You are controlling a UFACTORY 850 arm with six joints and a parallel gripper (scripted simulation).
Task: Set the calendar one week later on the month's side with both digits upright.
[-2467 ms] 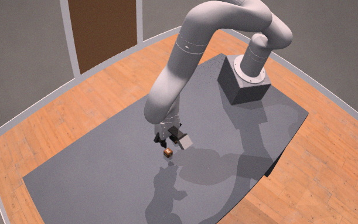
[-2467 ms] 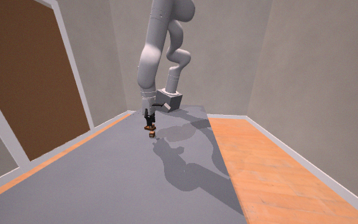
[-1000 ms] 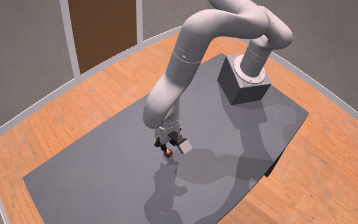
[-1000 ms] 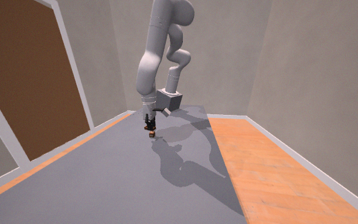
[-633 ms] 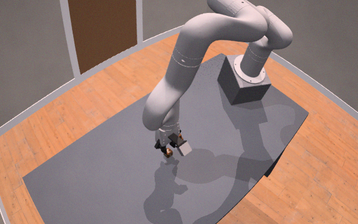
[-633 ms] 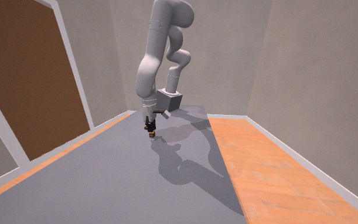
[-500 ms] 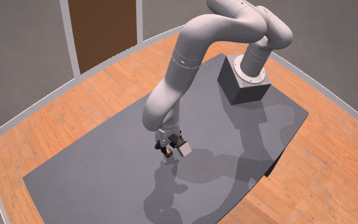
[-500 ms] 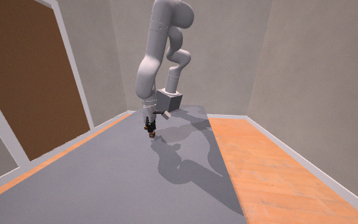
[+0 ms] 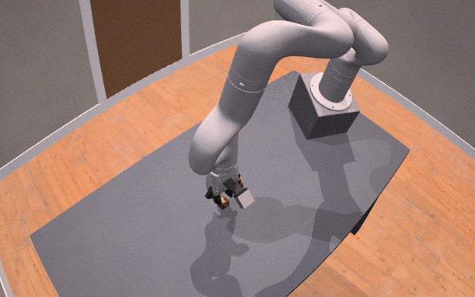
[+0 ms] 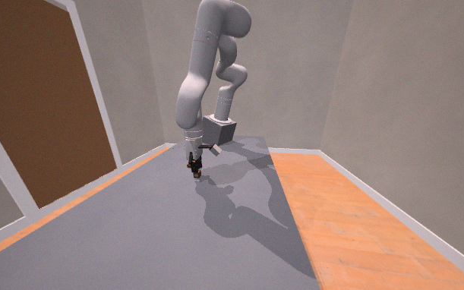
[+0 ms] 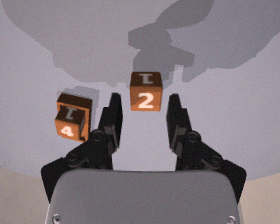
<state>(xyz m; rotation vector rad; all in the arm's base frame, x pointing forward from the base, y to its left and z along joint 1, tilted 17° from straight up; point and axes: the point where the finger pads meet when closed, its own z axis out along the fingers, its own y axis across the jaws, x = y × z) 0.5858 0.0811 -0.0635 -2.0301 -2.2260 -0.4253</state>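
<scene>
My gripper is now 40 mm above the number cube. The rest, counted from my hand: brown wooden calendar tray 90 mm behind, 60 mm to the right, 50 mm below.
</scene>
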